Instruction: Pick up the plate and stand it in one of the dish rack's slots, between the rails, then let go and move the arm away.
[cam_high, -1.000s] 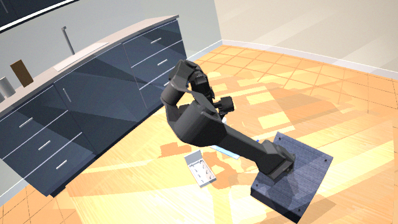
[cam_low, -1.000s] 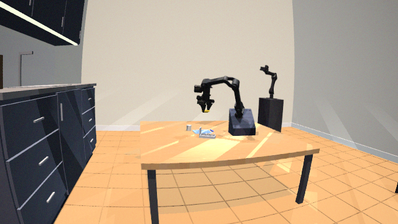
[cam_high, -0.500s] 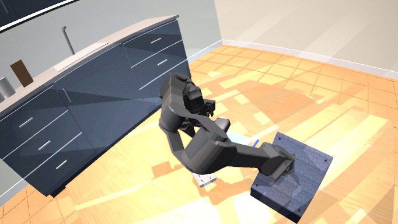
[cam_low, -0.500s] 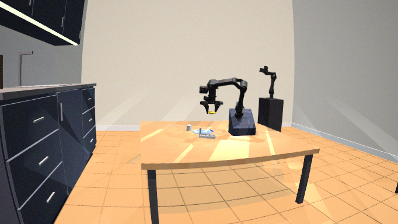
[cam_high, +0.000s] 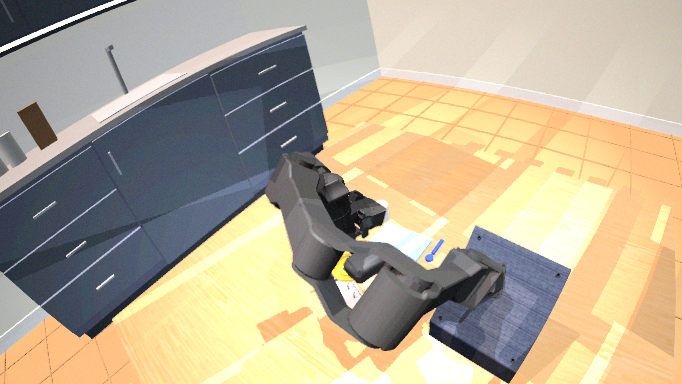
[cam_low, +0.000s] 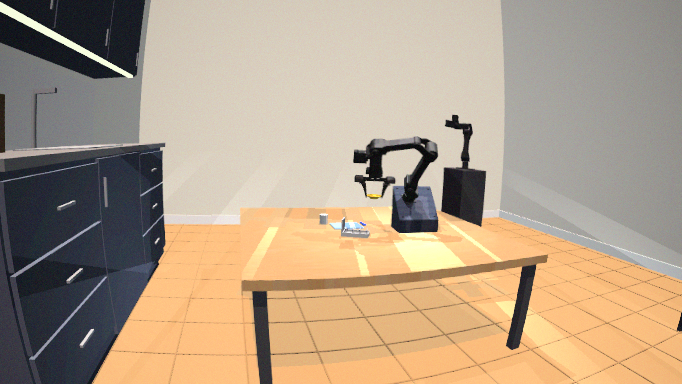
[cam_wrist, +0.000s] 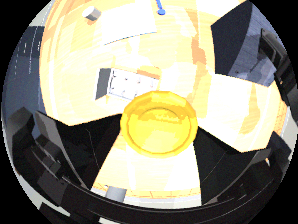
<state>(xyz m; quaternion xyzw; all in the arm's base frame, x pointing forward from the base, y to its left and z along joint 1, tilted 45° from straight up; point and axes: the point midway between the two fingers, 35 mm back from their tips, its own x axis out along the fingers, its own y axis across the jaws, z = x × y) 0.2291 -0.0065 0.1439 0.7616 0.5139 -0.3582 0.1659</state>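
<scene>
Now: gripper tip 70 mm short of the grey dish rack, 30 mm to the left of it and 160 mm above it. Round my gripper tip: blue spoon 60 mm behind, 240 mm to the right, 180 mm below; light blue mat 40 mm ahead, 230 mm to the right, 180 mm below; yellow plate 10 mm above.
</scene>
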